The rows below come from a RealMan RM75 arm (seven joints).
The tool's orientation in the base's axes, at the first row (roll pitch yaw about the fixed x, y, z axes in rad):
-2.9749, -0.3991, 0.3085
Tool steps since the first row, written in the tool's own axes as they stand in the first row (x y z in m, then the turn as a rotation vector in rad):
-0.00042, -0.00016, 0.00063, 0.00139, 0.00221, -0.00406
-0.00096, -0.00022, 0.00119, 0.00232, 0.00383, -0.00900
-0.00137, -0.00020, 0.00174, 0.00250, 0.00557, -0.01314
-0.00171, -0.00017, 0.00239, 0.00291, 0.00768, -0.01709
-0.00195, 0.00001, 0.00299, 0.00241, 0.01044, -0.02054
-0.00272, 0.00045, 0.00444, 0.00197, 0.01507, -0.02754
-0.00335, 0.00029, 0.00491, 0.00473, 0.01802, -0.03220
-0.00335, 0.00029, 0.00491, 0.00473, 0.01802, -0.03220
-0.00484, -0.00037, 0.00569, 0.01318, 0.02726, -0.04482
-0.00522, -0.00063, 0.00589, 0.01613, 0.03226, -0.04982
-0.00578, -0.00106, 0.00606, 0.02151, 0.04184, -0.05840
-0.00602, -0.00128, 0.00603, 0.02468, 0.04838, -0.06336
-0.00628, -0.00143, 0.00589, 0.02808, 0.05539, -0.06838
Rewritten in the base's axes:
-0.00023, 0.00020, -0.00071, 0.00074, -0.00276, 0.00389
-0.00055, 0.00026, -0.00142, 0.00059, -0.00534, 0.00849
-0.00073, 0.00028, -0.00208, 0.00007, -0.00803, 0.01206
-0.00081, 0.00033, -0.00281, -0.00005, -0.01094, 0.01549
-0.00077, 0.00027, -0.00348, -0.00058, -0.01457, 0.01800
-0.00083, 0.00004, -0.00516, -0.00150, -0.02087, 0.02349
-0.00129, 0.00014, -0.00581, 0.00052, -0.02409, 0.02834
-0.00129, 0.00014, -0.00581, 0.00052, -0.02409, 0.02834
-0.00259, 0.00055, -0.00699, 0.00730, -0.03369, 0.04168
-0.00296, 0.00074, -0.00728, 0.01012, -0.03884, 0.04660
-0.00355, 0.00102, -0.00759, 0.01560, -0.04850, 0.05503
-0.00385, 0.00115, -0.00762, 0.01918, -0.05499, 0.05977
-0.00418, 0.00118, -0.00757, 0.02312, -0.06187, 0.06458

